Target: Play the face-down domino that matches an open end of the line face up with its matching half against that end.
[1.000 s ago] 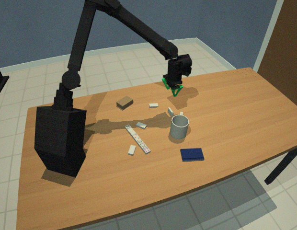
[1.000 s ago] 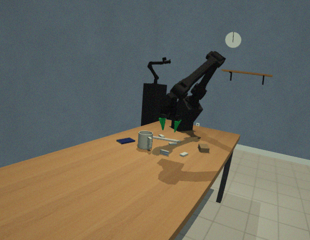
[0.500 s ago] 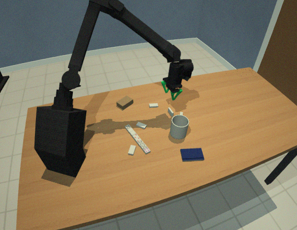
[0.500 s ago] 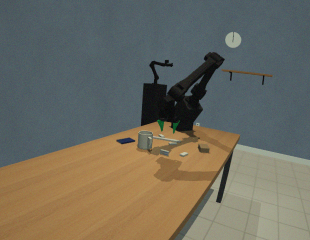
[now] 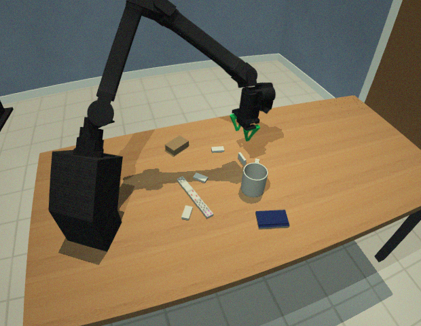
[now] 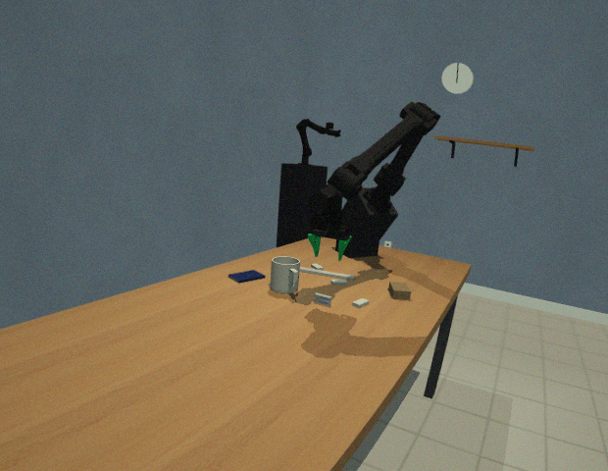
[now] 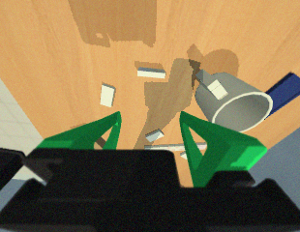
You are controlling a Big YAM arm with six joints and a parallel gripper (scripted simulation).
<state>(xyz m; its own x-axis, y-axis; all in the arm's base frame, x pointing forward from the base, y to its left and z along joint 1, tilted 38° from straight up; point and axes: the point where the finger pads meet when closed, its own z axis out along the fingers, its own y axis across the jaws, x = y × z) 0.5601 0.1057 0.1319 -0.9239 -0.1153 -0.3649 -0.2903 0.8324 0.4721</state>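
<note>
Right now my hand is 15 cm above the grey tile, 9 cm to the right of it and 8 cm past it. The rest, counted from my hand: brown block 26 cm behind, 14 cm below, 13 cm to the left.
</note>
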